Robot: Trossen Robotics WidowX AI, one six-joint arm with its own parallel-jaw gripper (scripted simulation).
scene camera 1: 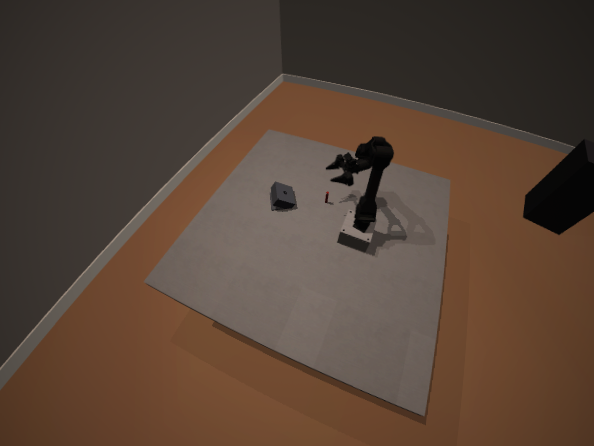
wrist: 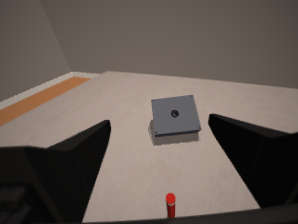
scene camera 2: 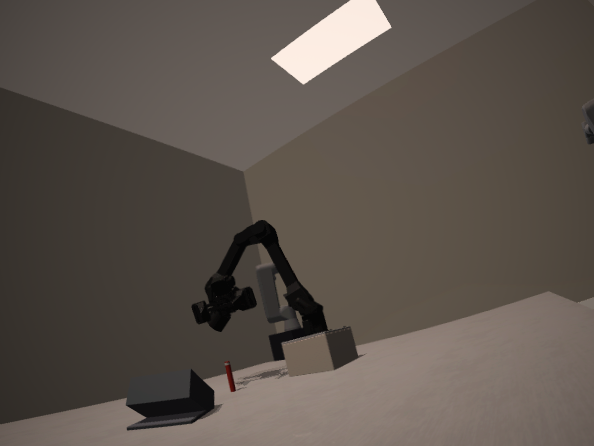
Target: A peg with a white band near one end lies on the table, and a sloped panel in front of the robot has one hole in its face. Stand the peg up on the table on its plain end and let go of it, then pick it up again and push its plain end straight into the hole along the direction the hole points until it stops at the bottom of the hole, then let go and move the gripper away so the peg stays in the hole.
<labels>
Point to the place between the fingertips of my gripper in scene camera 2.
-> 217,309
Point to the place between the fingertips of my gripper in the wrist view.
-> At 160,121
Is my gripper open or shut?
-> Open.
</labels>
